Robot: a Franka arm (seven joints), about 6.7 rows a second.
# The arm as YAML. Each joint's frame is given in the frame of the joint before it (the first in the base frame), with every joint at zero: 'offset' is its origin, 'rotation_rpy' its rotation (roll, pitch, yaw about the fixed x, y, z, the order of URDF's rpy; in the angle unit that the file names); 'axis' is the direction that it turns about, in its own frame. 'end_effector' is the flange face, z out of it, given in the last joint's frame.
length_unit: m
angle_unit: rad
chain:
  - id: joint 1
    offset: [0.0, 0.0, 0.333]
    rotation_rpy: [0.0, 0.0, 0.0]
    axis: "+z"
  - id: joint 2
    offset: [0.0, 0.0, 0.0]
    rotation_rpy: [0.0, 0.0, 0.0]
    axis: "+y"
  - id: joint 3
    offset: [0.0, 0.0, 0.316]
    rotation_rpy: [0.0, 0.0, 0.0]
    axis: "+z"
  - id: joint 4
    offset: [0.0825, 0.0, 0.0]
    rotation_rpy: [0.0, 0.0, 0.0]
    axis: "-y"
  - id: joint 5
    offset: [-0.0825, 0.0, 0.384]
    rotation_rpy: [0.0, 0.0, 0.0]
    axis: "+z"
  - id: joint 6
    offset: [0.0, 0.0, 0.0]
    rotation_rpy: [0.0, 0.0, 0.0]
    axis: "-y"
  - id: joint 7
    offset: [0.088, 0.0, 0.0]
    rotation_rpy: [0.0, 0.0, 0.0]
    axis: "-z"
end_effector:
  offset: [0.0, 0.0, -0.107]
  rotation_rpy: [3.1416, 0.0, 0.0]
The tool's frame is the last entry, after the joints.
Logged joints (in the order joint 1, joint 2, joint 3, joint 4, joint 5, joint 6, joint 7), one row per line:
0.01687, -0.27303, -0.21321, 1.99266, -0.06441, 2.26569, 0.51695
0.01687, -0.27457, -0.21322, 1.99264, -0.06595, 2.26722, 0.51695
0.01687, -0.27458, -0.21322, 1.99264, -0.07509, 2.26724, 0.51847
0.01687, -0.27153, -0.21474, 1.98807, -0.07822, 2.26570, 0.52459
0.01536, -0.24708, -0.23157, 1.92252, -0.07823, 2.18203, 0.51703
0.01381, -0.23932, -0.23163, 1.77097, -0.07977, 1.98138, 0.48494
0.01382, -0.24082, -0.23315, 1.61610, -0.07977, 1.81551, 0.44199
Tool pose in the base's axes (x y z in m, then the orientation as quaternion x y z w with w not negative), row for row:
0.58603, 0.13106, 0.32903, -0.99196, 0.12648, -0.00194, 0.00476
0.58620, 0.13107, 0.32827, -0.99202, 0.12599, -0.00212, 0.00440
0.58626, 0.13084, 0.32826, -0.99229, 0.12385, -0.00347, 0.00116
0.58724, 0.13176, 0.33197, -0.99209, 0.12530, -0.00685, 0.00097
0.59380, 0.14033, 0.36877, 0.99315, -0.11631, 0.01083, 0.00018
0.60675, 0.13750, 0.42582, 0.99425, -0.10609, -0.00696, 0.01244
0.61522, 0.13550, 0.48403, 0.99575, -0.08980, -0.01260, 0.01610
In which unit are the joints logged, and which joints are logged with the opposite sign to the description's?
The joints are logged in radians. Opposite sign: joint 2, joint 3, joint 4.
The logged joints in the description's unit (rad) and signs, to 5 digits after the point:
0.01687, 0.27303, 0.21321, -1.99266, -0.06441, 2.26569, 0.51695
0.01687, 0.27457, 0.21322, -1.99264, -0.06595, 2.26722, 0.51695
0.01687, 0.27458, 0.21322, -1.99264, -0.07509, 2.26724, 0.51847
0.01687, 0.27153, 0.21474, -1.98807, -0.07822, 2.26570, 0.52459
0.01536, 0.24708, 0.23157, -1.92252, -0.07823, 2.18203, 0.51703
0.01381, 0.23932, 0.23163, -1.77097, -0.07977, 1.98138, 0.48494
0.01382, 0.24082, 0.23315, -1.61610, -0.07977, 1.81551, 0.44199

